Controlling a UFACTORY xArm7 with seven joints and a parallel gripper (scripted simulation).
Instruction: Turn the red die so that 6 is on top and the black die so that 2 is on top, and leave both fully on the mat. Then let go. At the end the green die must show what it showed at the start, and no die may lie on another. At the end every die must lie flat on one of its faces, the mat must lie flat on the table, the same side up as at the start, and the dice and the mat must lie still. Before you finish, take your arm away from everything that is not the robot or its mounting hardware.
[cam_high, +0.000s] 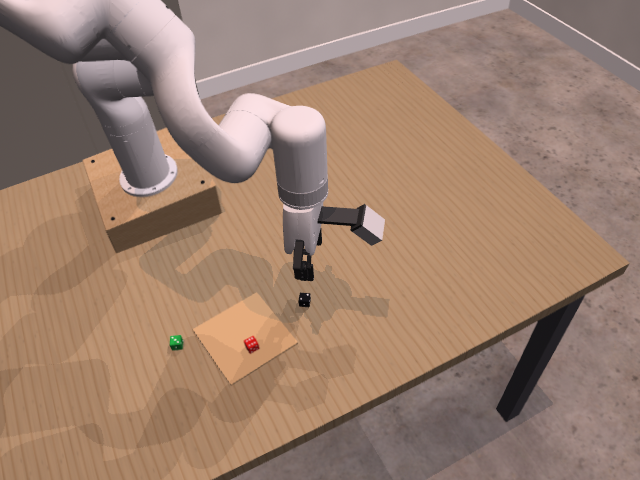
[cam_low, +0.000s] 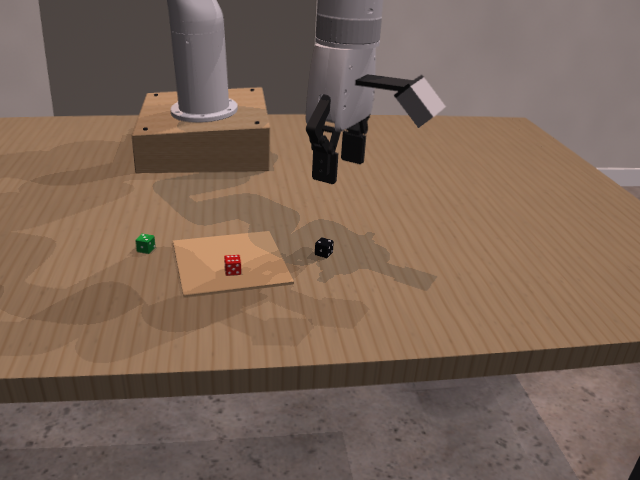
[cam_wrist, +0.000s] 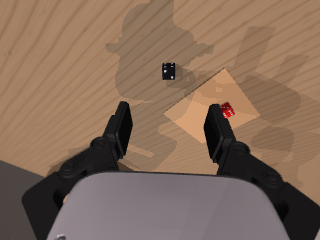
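Now: hand 13 cm above the black die, 1 cm to the left of it and 1 cm past it. Round my hand: red die 14 cm to the right, 13 cm below, 4 cm ahead; tan mat 14 cm to the right, 14 cm below, 1 cm ahead; green die 26 cm to the right, 13 cm below, 2 cm behind.
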